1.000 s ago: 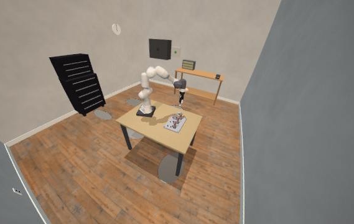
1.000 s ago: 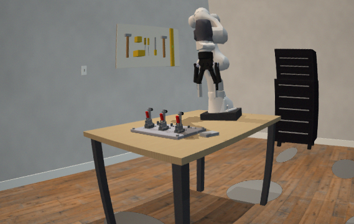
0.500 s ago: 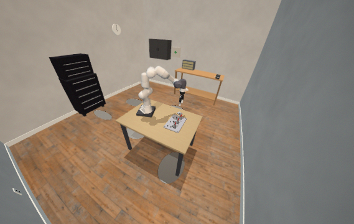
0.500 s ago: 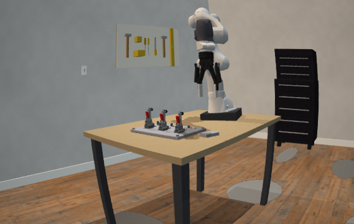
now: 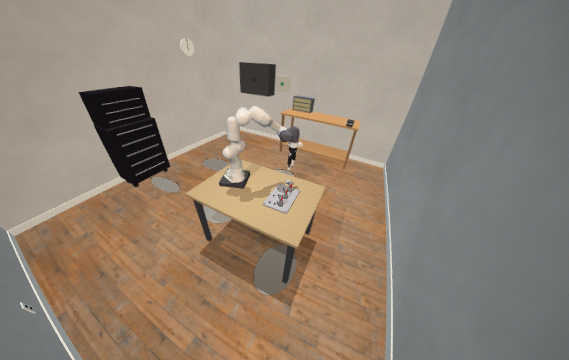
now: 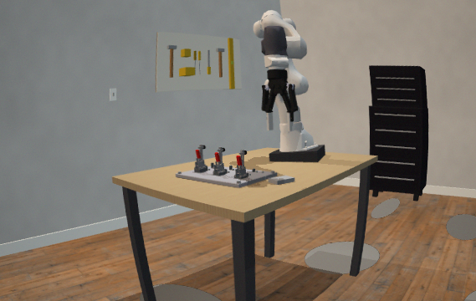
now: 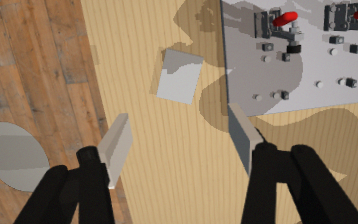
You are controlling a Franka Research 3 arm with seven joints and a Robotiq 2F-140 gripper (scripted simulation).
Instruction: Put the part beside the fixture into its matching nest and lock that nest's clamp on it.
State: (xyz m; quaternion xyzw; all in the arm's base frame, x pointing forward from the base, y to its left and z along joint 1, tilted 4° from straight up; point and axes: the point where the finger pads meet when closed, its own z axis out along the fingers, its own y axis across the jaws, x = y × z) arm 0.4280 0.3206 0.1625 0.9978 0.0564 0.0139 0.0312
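Now: the grey part 21 cm below my hand. From my hand the other things lie so: grey fixture plate 24 cm to the right, 21 cm below, 7 cm ahead; clamp 35 cm to the right, 15 cm below, 11 cm ahead.
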